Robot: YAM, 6 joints.
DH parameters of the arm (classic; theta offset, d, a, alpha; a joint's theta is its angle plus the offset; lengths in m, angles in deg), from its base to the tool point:
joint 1: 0 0.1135 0.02 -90
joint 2: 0 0 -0.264 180
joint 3: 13.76 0 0.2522 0
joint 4: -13.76 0 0.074 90
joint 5: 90 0 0 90
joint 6: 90 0.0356 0 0
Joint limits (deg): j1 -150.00..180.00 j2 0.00..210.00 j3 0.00..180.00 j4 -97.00..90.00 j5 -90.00..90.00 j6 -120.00..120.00
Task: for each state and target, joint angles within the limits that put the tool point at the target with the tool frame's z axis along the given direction. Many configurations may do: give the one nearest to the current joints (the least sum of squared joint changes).
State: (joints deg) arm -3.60 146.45 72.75 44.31 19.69 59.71
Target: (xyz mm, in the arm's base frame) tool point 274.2 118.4 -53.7 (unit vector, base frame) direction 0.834 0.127 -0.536
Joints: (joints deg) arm 24.97 147.30 35.76 78.04 13.72 59.71
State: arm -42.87 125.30 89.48 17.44 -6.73 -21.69
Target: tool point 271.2 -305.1 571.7 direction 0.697 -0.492 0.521
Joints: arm -49.41 111.51 135.56 8.16 -12.08 -21.69
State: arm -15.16 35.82 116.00 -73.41 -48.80 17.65
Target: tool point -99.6 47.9 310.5 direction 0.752 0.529 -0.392
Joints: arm -12.95 0.86 65.22 -96.90 -43.19 17.65
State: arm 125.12 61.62 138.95 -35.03 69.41 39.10
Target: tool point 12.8 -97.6 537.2 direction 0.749 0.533 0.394
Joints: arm 83.22 27.08 95.27 -35.67 42.90 39.10
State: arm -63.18 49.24 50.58 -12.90 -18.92 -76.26
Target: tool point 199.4 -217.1 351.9 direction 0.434 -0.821 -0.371
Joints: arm -45.60 73.25 65.70 -15.07 15.32 -76.26
